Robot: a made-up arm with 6 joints. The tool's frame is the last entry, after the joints.
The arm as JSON. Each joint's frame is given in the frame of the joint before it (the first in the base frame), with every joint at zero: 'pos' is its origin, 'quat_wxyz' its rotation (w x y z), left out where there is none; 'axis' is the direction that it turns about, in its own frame. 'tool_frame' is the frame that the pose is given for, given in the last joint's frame.
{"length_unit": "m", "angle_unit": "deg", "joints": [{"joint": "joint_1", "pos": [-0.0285, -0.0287, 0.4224], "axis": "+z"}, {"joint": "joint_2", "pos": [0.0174, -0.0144, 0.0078], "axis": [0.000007, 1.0, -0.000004]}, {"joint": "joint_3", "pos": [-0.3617, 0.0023, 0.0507], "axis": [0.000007, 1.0, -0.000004]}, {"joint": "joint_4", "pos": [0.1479, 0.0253, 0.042], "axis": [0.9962, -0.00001, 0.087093]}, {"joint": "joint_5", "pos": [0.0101, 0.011, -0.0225], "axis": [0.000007, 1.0, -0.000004]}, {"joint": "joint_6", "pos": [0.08, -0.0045, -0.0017], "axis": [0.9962, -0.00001, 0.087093]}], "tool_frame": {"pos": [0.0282, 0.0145, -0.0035], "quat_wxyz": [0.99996, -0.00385, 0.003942, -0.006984]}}
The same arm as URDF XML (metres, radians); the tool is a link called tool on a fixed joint. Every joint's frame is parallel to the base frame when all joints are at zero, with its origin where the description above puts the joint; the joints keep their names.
<robot name="arm">
<joint name="joint_1" type="continuous"><parent link="base_link"/><child link="link1"/><origin xyz="-0.0285 -0.0287 0.4224" rpy="0 0 0"/><axis xyz="0 0 1"/></joint>
<joint name="joint_2" type="continuous"><parent link="link1"/><child link="link2"/><origin xyz="0.0174 -0.0144 0.0078" rpy="0 0 0"/><axis xyz="0 1 0"/></joint>
<joint name="joint_3" type="continuous"><parent link="link2"/><child link="link3"/><origin xyz="-0.3617 0.0023 0.0507" rpy="0 0 0"/><axis xyz="0 1 0"/></joint>
<joint name="joint_4" type="continuous"><parent link="link3"/><child link="link4"/><origin xyz="0.1479 0.0253 0.042" rpy="0 0 0"/><axis xyz="0.9962 0 0.0871"/></joint>
<joint name="joint_5" type="continuous"><parent link="link4"/><child link="link5"/><origin xyz="0.0101 0.011 -0.0225" rpy="0 0 0"/><axis xyz="0 1 0"/></joint>
<joint name="joint_6" type="continuous"><parent link="link5"/><child link="link6"/><origin xyz="0.08 -0.0045 -0.0017" rpy="0 0 0"/><axis xyz="0.9962 0 0.0871"/></joint>
<joint name="tool_fixed" type="fixed"><parent link="link6"/><child link="tool"/><origin xyz="0.0282 0.0145 -0.0035" rpy="-0.0078 0.0078 -0.014"/></joint>
<link name="base_link"/>
<link name="link1"/>
<link name="link2"/>
<link name="link3"/>
<link name="link4"/>
<link name="link5"/>
<link name="link6"/>
<link name="tool"/>
</robot>

